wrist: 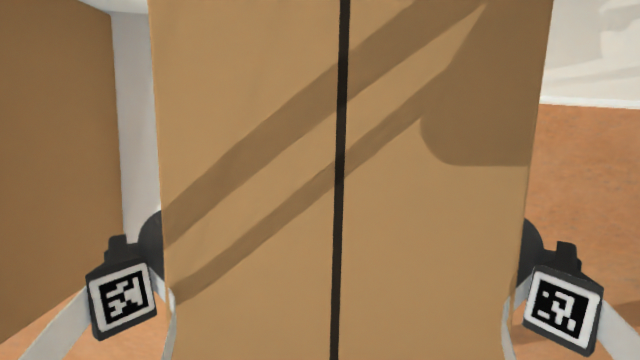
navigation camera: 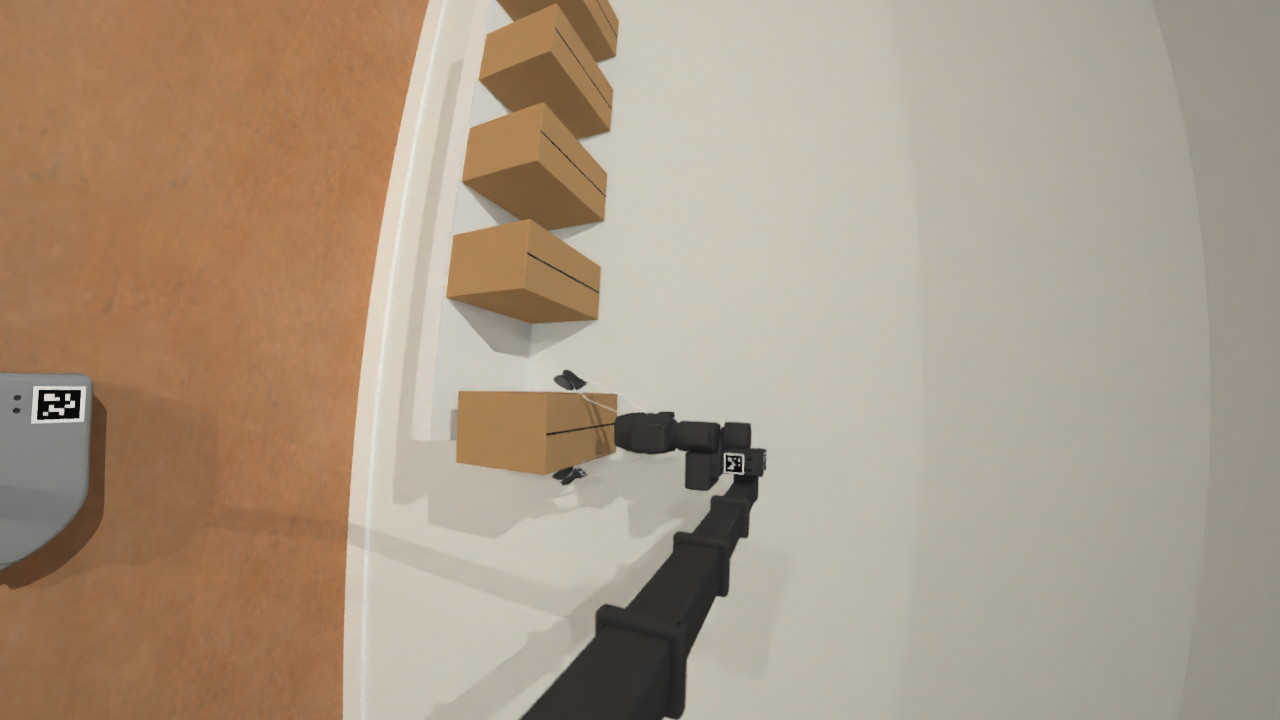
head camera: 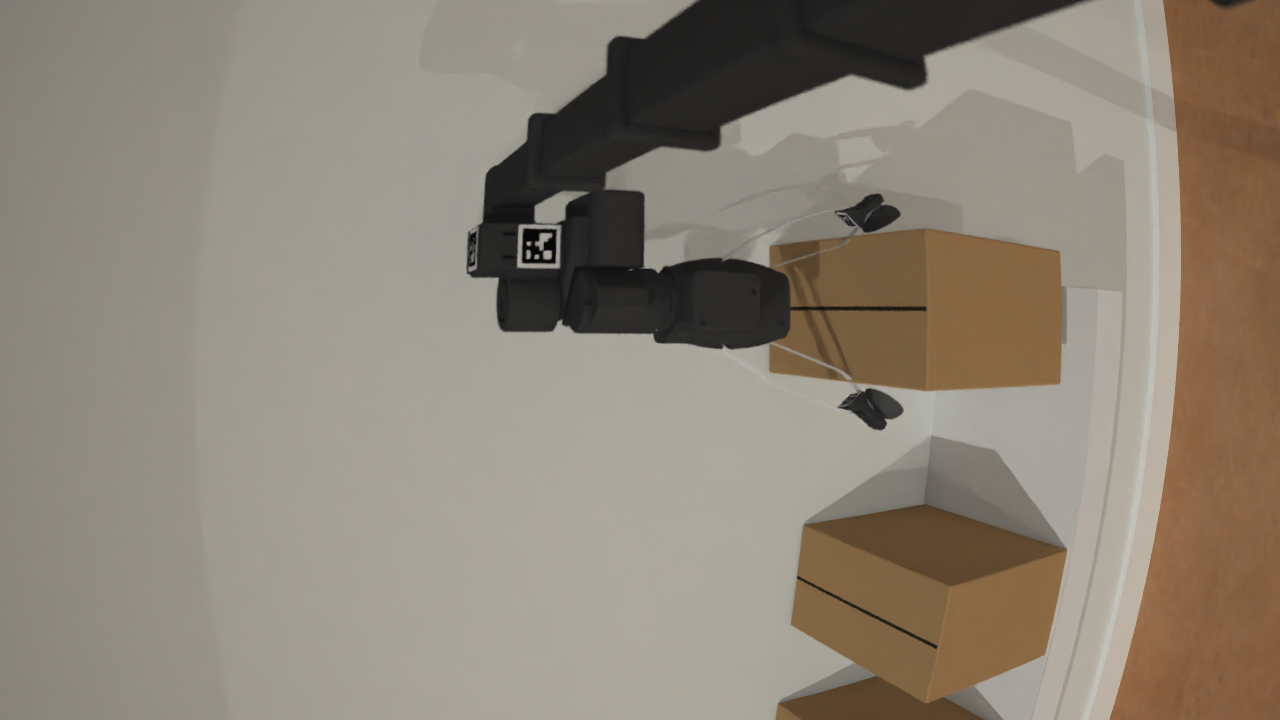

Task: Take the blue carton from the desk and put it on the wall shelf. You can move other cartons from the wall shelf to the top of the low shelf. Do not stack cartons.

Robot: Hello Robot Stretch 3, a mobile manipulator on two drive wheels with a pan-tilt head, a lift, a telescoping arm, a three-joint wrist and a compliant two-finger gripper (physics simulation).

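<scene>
My gripper (head camera: pixel 881 311) (navigation camera: pixel 569 428) (wrist: pixel 335 240) is shut on a brown carton with a black stripe, its fingertips against the two sides. This held carton (head camera: pixel 993 313) (navigation camera: pixel 501 429) (wrist: pixel 250 125) is upright, slightly above the end of the white wall shelf (head camera: pixel 1011 425) (navigation camera: pixel 478 358). The nearest other brown carton (head camera: pixel 993 626) (navigation camera: pixel 492 268) stands turned on the shelf, apart from the held one; its side also shows at the left in the wrist view. The blue carton, the desk and the low shelf's top do not show in these views.
Several more brown cartons (head camera: pixel 881 702) (navigation camera: pixel 505 161) stand in a row along the shelf. The pale wall (head camera: pixel 358 402) (navigation camera: pixel 805 223) is behind them. My dark telescoping arm (head camera: pixel 716 76) (navigation camera: pixel 626 635) reaches alongside. A grey rounded body with a marker tag (navigation camera: pixel 44 447) is over the brown floor (navigation camera: pixel 223 268).
</scene>
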